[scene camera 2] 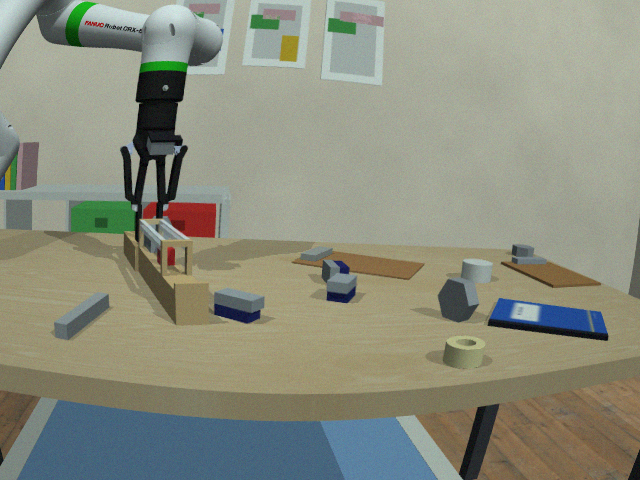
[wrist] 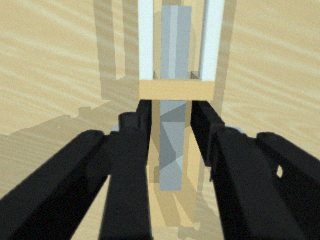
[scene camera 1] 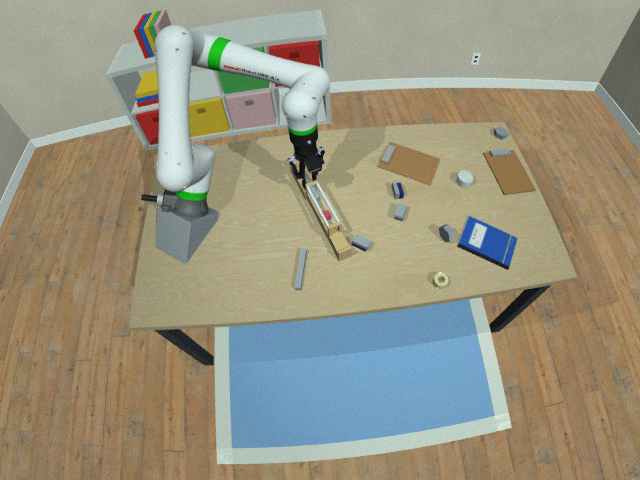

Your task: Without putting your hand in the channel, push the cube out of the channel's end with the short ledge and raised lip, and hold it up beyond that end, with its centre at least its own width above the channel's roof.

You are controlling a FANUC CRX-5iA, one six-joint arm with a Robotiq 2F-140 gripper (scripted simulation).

Labels:
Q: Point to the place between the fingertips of my gripper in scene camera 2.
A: At 148, 240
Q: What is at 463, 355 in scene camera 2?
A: A tape roll.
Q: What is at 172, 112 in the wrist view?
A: A grey bar.

